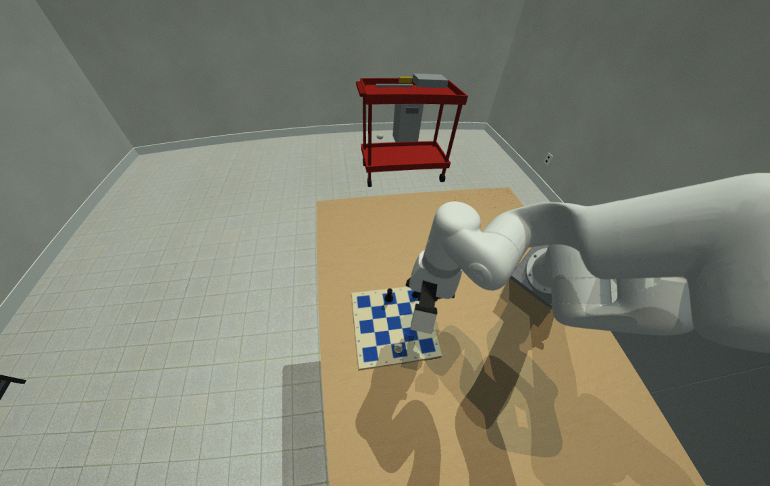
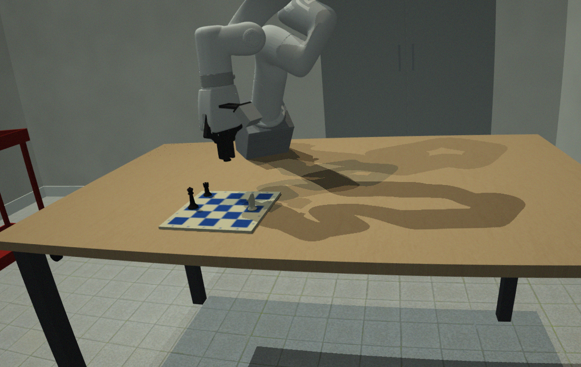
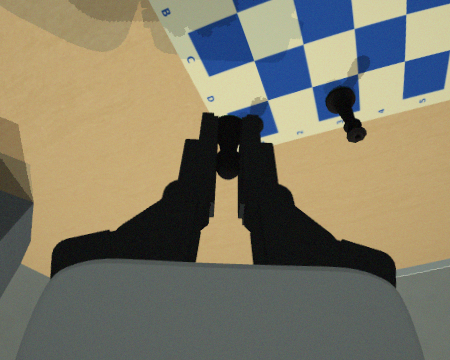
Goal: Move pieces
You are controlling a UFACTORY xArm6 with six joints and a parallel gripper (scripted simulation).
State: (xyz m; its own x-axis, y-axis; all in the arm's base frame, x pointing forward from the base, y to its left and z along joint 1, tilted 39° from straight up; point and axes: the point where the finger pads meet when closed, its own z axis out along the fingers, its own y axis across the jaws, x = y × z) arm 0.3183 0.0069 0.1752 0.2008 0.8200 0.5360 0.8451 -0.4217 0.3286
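Now: the black piece 90 mm ahead of my hand, 60 mm to the right of it and 90 mm below it. From my hand the other things lie so: white piece: 60 mm ahead, 90 mm to the left, 100 mm below; then blue-and-cream chessboard: 70 mm ahead, 20 mm to the left, 120 mm below.
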